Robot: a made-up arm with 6 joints. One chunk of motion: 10 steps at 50 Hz.
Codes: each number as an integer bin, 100 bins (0 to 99) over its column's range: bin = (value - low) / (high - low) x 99, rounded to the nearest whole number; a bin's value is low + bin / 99 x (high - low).
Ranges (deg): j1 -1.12..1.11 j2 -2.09..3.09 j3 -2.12..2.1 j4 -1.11..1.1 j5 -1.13..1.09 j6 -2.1..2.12
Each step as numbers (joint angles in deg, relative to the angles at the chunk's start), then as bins.
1 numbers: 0.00 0.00 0.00 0.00 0.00 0.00
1 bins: 50 40 50 50 50 49
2 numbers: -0.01 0.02 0.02 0.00 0.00 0.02
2 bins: 49 40 50 50 50 50
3 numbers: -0.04 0.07 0.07 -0.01 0.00 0.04
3 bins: 48 41 51 49 50 50
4 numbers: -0.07 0.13 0.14 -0.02 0.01 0.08
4 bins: 47 42 53 49 51 51
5 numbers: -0.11 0.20 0.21 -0.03 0.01 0.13
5 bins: 45 44 55 48 51 52
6 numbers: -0.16 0.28 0.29 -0.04 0.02 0.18
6 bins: 43 45 57 48 51 53
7 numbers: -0.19 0.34 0.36 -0.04 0.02 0.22
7 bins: 41 46 58 48 51 54
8 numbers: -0.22 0.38 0.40 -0.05 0.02 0.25
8 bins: 40 47 59 47 51 55
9 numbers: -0.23 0.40 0.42 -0.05 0.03 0.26
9 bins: 40 48 60 47 52 55
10 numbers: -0.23 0.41 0.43 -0.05 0.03 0.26
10 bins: 40 48 60 47 52 55
